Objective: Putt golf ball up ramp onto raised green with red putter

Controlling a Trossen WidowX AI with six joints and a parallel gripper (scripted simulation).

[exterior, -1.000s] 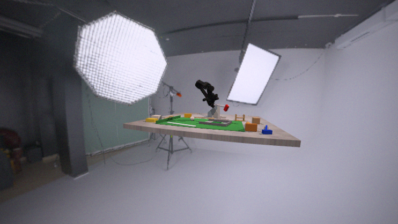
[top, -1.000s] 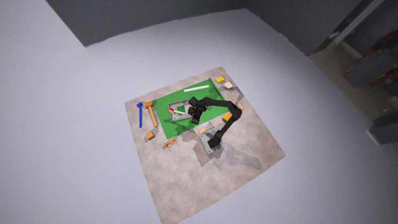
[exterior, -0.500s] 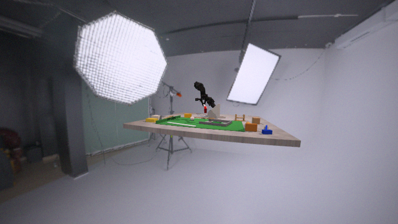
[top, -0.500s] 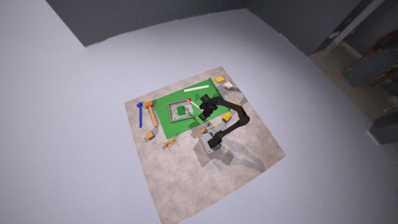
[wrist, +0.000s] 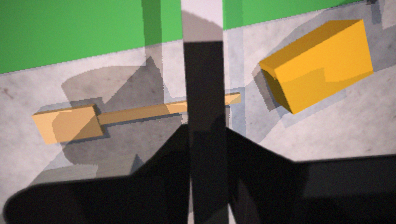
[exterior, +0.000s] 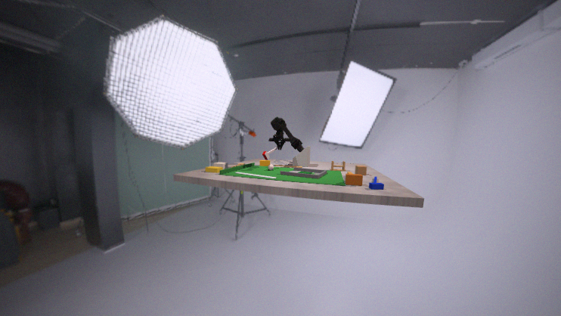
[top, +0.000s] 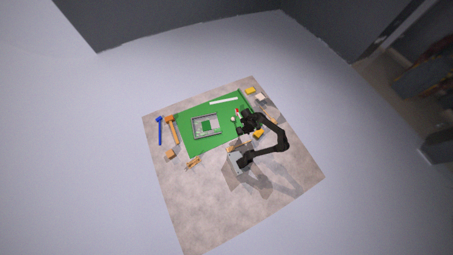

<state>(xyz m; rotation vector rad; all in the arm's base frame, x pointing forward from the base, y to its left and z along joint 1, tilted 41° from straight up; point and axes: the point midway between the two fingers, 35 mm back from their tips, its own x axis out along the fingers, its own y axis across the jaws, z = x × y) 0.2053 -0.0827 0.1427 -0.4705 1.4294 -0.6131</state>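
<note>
Now: the red putter 12 cm ahead of my gripper tip and 1 cm to the right of it. The rest, counted from my gripper tip: white bar (45 cm ahead, 14 cm below); then green mat (27 cm ahead, 15 cm to the left, 14 cm below); then golf ball (22 cm ahead, 1 cm to the left, 12 cm below).
</note>
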